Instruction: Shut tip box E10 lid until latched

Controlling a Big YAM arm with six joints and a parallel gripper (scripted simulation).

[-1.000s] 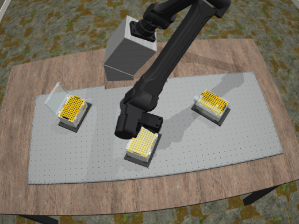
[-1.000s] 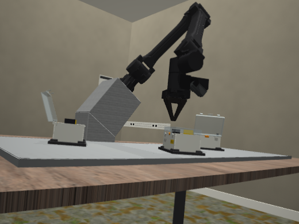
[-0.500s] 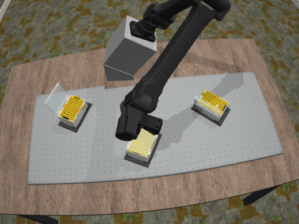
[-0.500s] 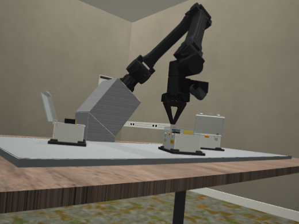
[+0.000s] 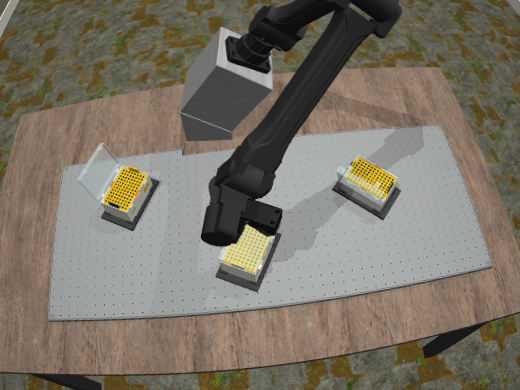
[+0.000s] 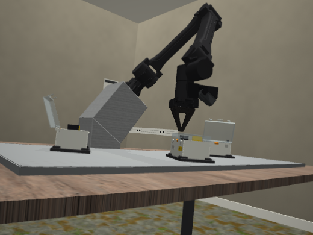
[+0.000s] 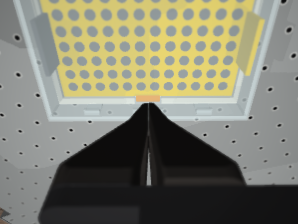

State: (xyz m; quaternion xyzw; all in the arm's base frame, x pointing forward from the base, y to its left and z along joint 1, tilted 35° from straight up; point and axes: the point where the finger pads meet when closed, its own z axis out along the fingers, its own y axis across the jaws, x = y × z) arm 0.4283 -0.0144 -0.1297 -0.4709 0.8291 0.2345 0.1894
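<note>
Right now the tip rack is 20 mm ahead of my hand, 30 mm to the left of it and 30 mm below it.
</note>
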